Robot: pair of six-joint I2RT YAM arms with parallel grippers.
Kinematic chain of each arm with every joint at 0, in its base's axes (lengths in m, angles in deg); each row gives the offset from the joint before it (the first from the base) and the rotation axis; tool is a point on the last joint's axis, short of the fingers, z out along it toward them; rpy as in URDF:
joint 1: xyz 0 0 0.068 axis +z
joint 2: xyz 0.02 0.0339 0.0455 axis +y
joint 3: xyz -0.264 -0.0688 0 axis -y
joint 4: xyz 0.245 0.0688 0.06 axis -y
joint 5: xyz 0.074 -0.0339 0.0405 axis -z
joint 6: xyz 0.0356 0 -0.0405 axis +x
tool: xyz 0 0 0 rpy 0 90 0
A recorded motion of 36 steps. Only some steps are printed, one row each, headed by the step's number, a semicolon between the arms.
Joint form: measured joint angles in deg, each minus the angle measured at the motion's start. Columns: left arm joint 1, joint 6, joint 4, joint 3, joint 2, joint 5; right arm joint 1, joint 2, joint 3, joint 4, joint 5, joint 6.
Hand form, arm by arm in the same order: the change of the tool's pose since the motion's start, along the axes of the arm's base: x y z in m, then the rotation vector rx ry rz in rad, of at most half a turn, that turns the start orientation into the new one. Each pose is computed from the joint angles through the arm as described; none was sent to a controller.
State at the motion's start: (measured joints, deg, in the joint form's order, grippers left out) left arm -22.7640 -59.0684 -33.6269 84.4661 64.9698 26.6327; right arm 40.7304 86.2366 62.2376 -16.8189 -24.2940 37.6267
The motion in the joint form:
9: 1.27 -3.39 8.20 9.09 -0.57 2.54; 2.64 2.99 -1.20 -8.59 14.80 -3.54
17: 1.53 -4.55 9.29 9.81 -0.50 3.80; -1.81 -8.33 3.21 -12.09 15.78 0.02
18: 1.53 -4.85 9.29 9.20 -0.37 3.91; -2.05 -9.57 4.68 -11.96 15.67 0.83
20: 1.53 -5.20 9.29 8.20 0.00 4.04; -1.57 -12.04 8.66 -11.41 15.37 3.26
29: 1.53 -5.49 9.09 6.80 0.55 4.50; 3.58 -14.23 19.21 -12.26 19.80 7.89
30: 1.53 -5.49 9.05 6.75 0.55 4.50; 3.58 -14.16 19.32 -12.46 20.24 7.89
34: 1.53 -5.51 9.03 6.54 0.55 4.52; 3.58 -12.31 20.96 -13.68 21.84 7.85
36: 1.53 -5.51 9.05 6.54 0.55 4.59; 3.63 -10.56 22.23 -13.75 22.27 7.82
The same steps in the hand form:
9: -0.0228 0.0128 0.0650 -0.1591 -0.2418 -0.0175; -0.0091 0.0004 -0.0357 -0.3072 -0.0029 -0.0864
17: -0.0248 0.0138 0.0703 -0.1832 -0.2537 -0.0346; -0.0124 -0.0355 0.0427 -0.1451 -0.1084 -0.2393
18: -0.0222 0.0127 0.0669 -0.1821 -0.2374 -0.0356; -0.0138 -0.0381 0.0575 -0.1034 -0.1322 -0.2551
20: -0.0169 0.0105 0.0606 -0.1778 -0.2101 -0.0363; -0.0209 -0.0405 0.0937 0.0054 -0.1845 -0.2763
29: -0.0096 0.0075 0.0512 -0.1685 -0.1704 -0.0421; -0.0479 -0.0344 0.1646 0.1805 -0.2828 -0.3054
30: -0.0095 0.0074 0.0509 -0.1679 -0.1689 -0.0420; -0.0476 -0.0345 0.1646 0.1758 -0.2839 -0.3120
34: -0.0090 0.0072 0.0498 -0.1668 -0.1649 -0.0421; -0.0415 -0.0299 0.1637 0.1460 -0.2796 -0.3348
36: -0.0090 0.0072 0.0498 -0.1670 -0.1651 -0.0434; -0.0356 -0.0241 0.1629 0.1355 -0.2771 -0.3397

